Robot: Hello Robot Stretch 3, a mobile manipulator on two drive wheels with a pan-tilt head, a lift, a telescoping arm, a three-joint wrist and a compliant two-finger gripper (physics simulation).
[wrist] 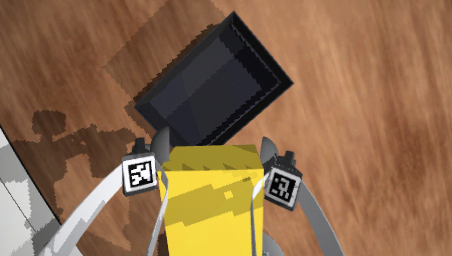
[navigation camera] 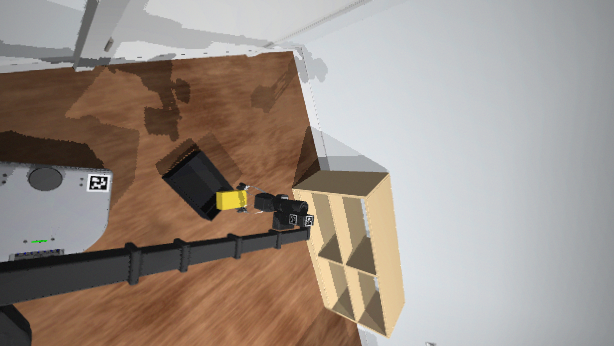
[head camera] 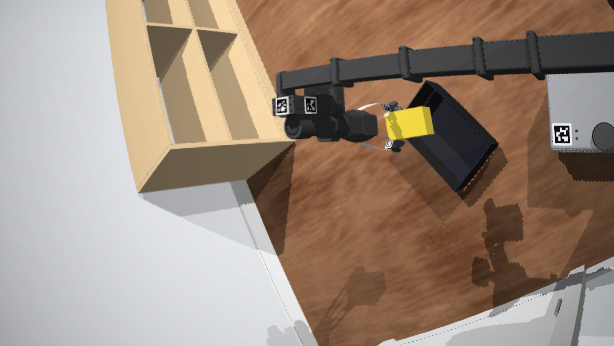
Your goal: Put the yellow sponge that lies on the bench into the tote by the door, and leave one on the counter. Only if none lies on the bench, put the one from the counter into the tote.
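Places are measured from the robot's base along level axes (x ahead, y left, z up), in metres.
Pixels of known places: gripper, fingertip midpoint: (wrist: pixel 215 149); robot's base, link origin: (navigation camera: pixel 46 177) (head camera: pixel 602 135).
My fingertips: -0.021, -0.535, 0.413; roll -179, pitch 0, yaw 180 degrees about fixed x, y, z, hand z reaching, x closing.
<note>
For each thing: its top centre in the pictures, then the offset to it from my fingertips, as dx, dy, dz. "*": a spot on its surface instead.
- yellow sponge, top centre: (wrist: pixel 214 242) (head camera: pixel 404 123) (navigation camera: pixel 235 199) -0.005, +0.044, +0.055
- black open box, top centre: (wrist: pixel 212 94) (head camera: pixel 441 134) (navigation camera: pixel 206 186) +0.020, -0.021, -0.313
- light wooden shelf unit, surface spot: (head camera: pixel 215 165) * +0.104, -0.877, -0.102
A yellow sponge (head camera: pixel 415 122) (navigation camera: pixel 230 200) (wrist: pixel 215 215) is held between the two fingers of my gripper (head camera: pixel 394 126) (navigation camera: pixel 242 198) (wrist: pixel 215 149), which is shut on it. The sponge is raised off the floor. The tote is a black open box (head camera: pixel 457 145) (navigation camera: pixel 195 180) (wrist: pixel 215 85) on the wooden floor. In the head and navigation views the sponge's outer end overlaps the tote's near edge; in the wrist view the tote shows beyond the sponge, its near corner partly hidden. The tote's visible inside holds no sponge. The bench and the counter do not show.
A light wooden shelf unit (head camera: pixel 215 165) (navigation camera: pixel 345 182) stands against the wall beside my wrist. My grey base (head camera: pixel 575 100) (navigation camera: pixel 55 210) is across the tote from the shelf. My extended arm (head camera: pixel 440 62) (navigation camera: pixel 210 250) runs alongside the tote. White panels with a handle (head camera: pixel 558 307) (navigation camera: pixel 108 45) stand at the floor's edge.
</note>
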